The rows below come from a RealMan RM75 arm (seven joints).
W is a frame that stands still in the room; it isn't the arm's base.
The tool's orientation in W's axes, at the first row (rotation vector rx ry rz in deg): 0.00 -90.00 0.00
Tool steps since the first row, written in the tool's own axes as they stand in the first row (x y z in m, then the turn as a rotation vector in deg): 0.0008 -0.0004 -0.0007 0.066 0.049 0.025; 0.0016 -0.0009 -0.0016 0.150 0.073 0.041; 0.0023 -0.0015 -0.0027 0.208 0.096 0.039; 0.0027 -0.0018 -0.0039 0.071 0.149 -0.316; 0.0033 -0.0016 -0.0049 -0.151 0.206 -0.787; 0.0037 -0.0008 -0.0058 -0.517 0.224 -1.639; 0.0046 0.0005 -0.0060 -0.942 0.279 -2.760; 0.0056 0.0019 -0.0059 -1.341 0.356 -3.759; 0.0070 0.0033 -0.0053 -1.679 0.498 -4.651; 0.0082 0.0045 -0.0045 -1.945 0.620 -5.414; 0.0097 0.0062 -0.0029 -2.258 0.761 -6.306; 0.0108 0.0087 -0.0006 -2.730 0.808 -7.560
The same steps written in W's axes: 0.0007 -0.0004 0.0008 -0.025 0.049 0.066; 0.0016 -0.0009 0.0016 -0.041 0.073 0.150; 0.0027 -0.0015 0.0023 -0.039 0.096 0.208; 0.0039 -0.0018 0.0027 0.316 0.149 0.071; 0.0049 -0.0016 0.0033 0.787 0.206 -0.151; 0.0058 -0.0008 0.0037 1.639 0.224 -0.517; 0.0060 0.0005 0.0046 2.760 0.279 -0.942; 0.0059 0.0019 0.0056 3.759 0.356 -1.341; 0.0053 0.0033 0.0070 4.651 0.498 -1.679; 0.0045 0.0045 0.0082 5.414 0.620 -1.945; 0.0029 0.0062 0.0097 6.306 0.761 -2.258; 0.0006 0.0087 0.0108 7.560 0.808 -2.730
